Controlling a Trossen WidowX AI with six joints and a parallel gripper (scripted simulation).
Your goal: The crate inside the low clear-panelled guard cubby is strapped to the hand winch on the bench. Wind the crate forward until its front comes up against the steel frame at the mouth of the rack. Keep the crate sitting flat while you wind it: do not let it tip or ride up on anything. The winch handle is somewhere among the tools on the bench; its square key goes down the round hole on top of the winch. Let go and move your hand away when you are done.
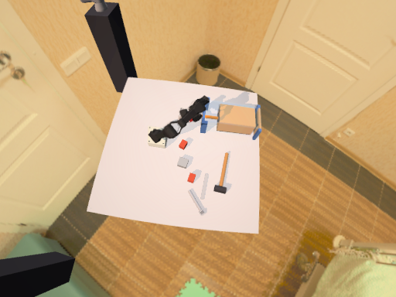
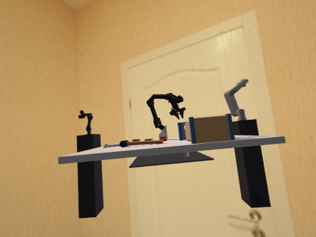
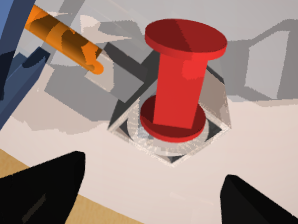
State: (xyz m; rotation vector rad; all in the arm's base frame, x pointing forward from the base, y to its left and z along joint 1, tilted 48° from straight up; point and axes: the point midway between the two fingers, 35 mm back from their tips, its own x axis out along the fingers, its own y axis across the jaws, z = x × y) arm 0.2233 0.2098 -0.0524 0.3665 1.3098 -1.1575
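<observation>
Right now the red knob is 7 cm below my gripper tip and 1 cm to the right of it. The rest, counted from my gripper tip: winch handle 10 cm below, 2 cm to the left, 2 cm behind; then blue frame 10 cm below, 10 cm ahead, 8 cm to the left; then white winch 17 cm below, 8 cm behind, 6 cm to the left.
</observation>
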